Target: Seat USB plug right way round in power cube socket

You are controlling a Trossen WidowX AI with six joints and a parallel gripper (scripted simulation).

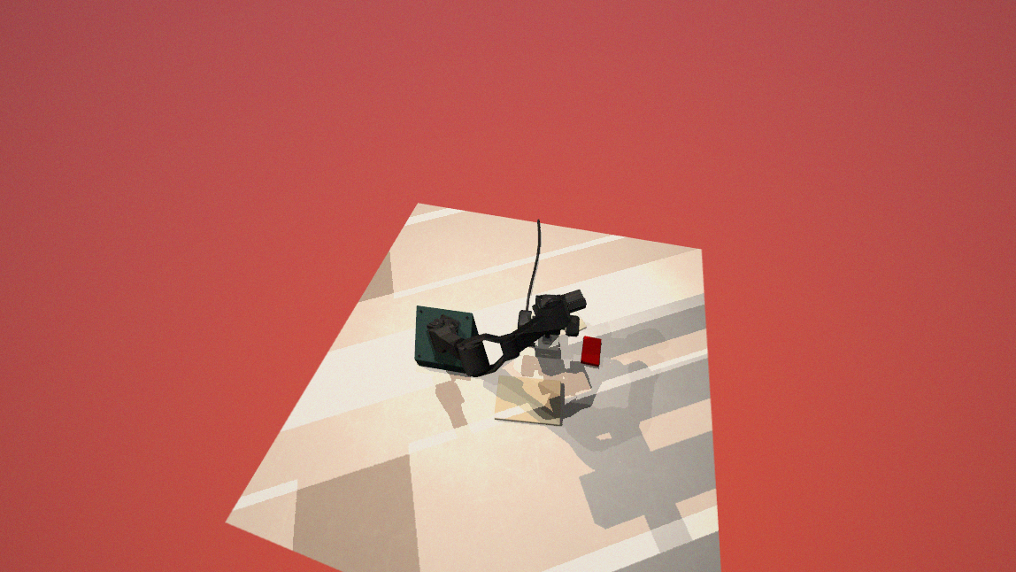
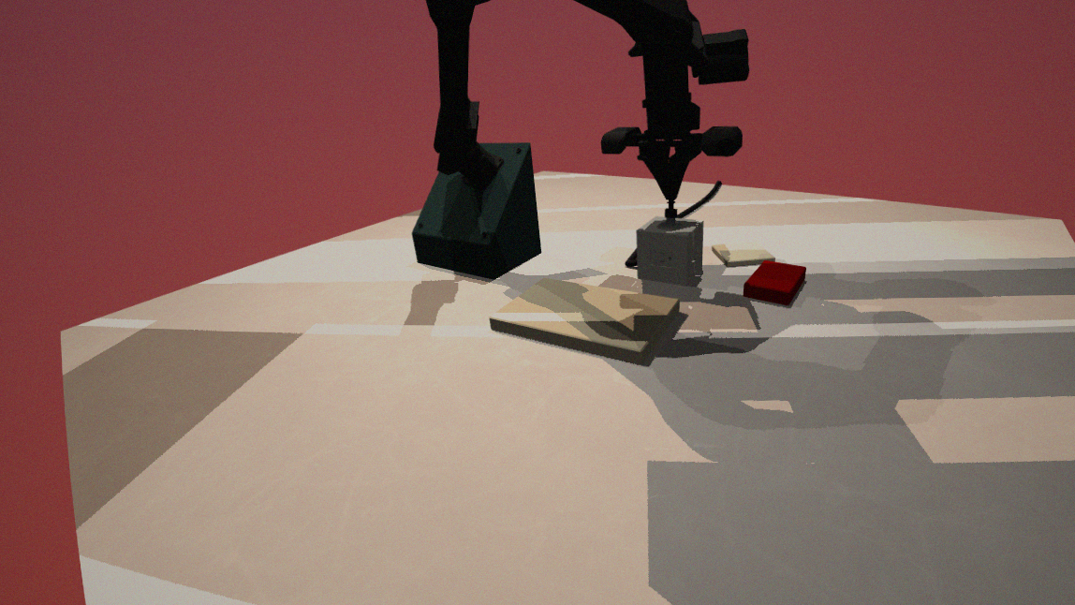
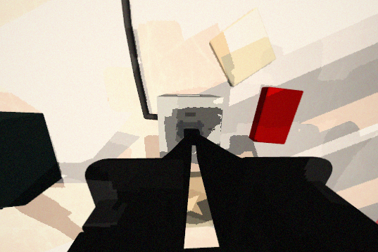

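My gripper tip is now 20 mm above the black usb plug. Round my gripper tip: red block 150 mm ahead, 100 mm below, 40 mm to the left; small tan tile 120 mm to the left, 110 mm below, 60 mm ahead; socket 50 mm below.
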